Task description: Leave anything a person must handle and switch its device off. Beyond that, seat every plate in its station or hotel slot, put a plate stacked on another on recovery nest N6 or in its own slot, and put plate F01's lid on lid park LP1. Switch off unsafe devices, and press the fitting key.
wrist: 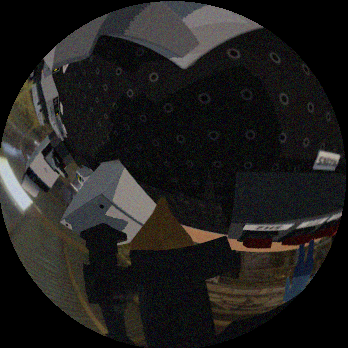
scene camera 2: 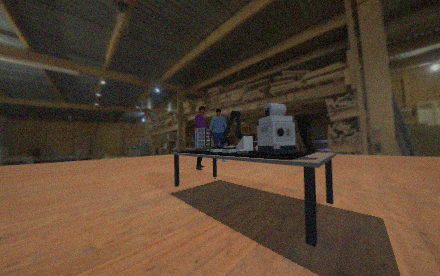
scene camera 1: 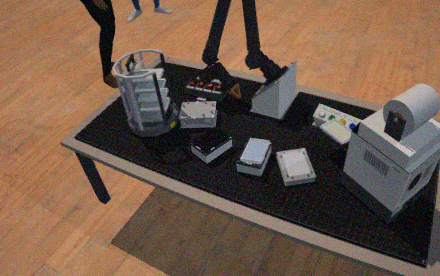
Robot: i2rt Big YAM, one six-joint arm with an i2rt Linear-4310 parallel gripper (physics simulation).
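Where they show: gripper, fingertip midpoint: (wrist: 162, 199) (scene camera 1: 240, 97); arm's base, link origin: (wrist: 101, 234) (scene camera 2: 244, 140) (scene camera 1: 276, 77).
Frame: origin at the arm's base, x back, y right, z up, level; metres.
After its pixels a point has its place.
My gripper (scene camera 1: 235, 91) {x -0.064, y 0.165, z -0.127 m} (wrist: 162, 199) {x -0.064, y 0.165, z -0.127 m} is shut, its tan fingertips pressed together with nothing between them. It sits low over the mat, just off the right end of the black switch box (scene camera 1: 204, 88) {x -0.094, y 0.355, z -0.105 m} (wrist: 285, 196). The box carries several red rocker switches; the SH2 rocker (wrist: 257, 242) {x -0.083, y 0.279, z -0.096 m} is the nearest to the fingers. A black plate (scene camera 1: 211, 140) {x -0.431, y 0.096, z -0.080 m} sits on a station at the front. A pale lidded plate (scene camera 1: 255, 150) {x -0.409, y -0.095, z -0.075 m} sits on the station to its right. Another pale plate (scene camera 1: 336, 131) {x -0.220, y -0.361, z -0.023 m} lies by the keypad (scene camera 1: 323, 113). The grey nest N6 (scene camera 1: 198, 113) {x -0.299, y 0.250, z -0.085 m} stands empty beside the plate hotel (scene camera 1: 127, 82) {x -0.493, y 0.438, z 0.157 m} (scene camera 2: 201, 138) {x -0.462, y 0.383, z 0.036 m}.
A white wedge-shaped device (scene camera 1: 277, 94) {x -0.104, y -0.051, z -0.016 m} (wrist: 107, 198) {x -0.087, y 0.083, z -0.089 m} stands right of my gripper. A flat grey nest (scene camera 1: 295, 166) {x -0.387, y -0.258, z -0.111 m} lies at the front right. A big grey machine (scene camera 2: 276, 132) {x -0.451, y -0.673, z 0.041 m} stands at the table's right end. Two people (scene camera 2: 201, 122) (scene camera 2: 218, 124) stand behind the table near the hotel.
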